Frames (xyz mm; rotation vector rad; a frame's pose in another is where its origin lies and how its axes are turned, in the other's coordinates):
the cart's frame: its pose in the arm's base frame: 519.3 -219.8 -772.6 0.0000 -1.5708 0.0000
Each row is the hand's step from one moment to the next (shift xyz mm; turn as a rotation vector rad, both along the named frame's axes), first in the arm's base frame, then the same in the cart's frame.
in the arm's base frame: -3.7 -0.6 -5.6 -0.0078 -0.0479 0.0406
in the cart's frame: -5.6 -0.6 3.7 0.0406 -0.0479 0.0078
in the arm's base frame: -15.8 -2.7 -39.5 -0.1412 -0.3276 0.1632
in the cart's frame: -39.5 -2.7 15.8 0.1632 -0.3276 0.1412
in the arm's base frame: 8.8 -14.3 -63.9 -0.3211 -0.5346 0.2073
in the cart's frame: -63.9 -14.3 -8.8 0.2073 -0.5346 0.3211
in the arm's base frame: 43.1 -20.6 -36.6 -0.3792 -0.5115 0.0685
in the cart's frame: -36.6 -20.6 -43.1 0.0685 -0.5115 0.3792
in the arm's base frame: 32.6 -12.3 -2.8 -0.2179 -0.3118 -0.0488
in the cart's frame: -2.8 -12.3 -32.6 -0.0488 -0.3118 0.2179
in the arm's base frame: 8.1 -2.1 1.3 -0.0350 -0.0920 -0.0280
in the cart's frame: 1.3 -2.1 -8.1 -0.0280 -0.0920 0.0350
